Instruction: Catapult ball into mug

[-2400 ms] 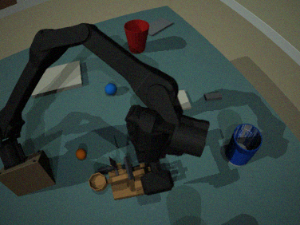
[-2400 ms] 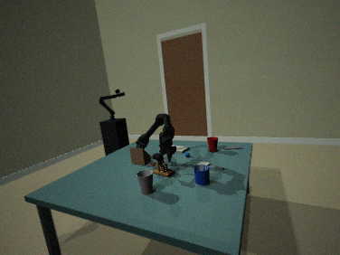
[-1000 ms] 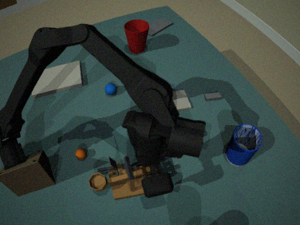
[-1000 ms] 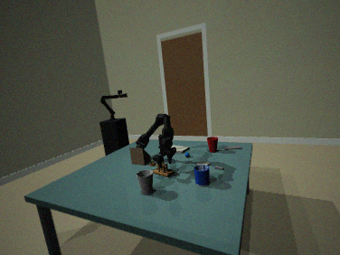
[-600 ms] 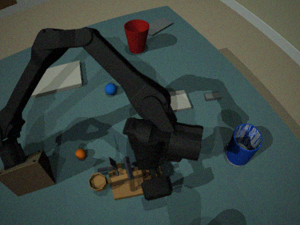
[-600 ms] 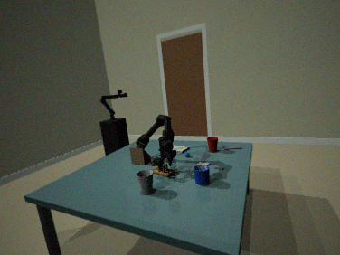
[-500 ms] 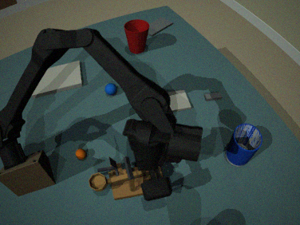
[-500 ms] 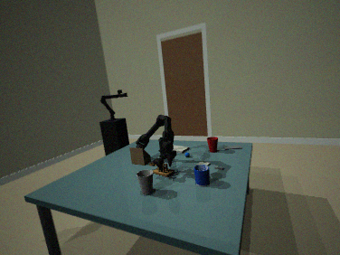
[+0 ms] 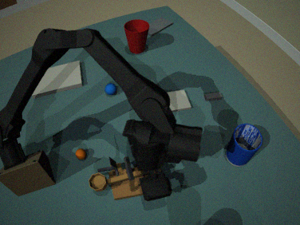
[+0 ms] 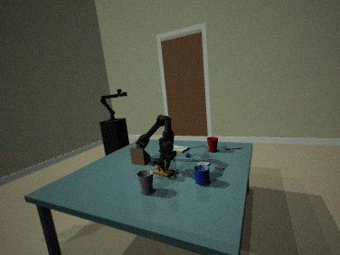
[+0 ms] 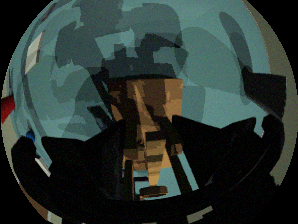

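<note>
Right now my gripper tip is 16 cm to the right of the orange ball, 12 cm past it and 2 cm above it. From my gripper tip the other things lie so: catapult (6 cm behind, 4 cm to the left, 2 cm above); then blue mug (27 cm ahead, 9 cm to the right); then white tile (23 cm ahead, 18 cm to the left, 3 cm below).
</note>
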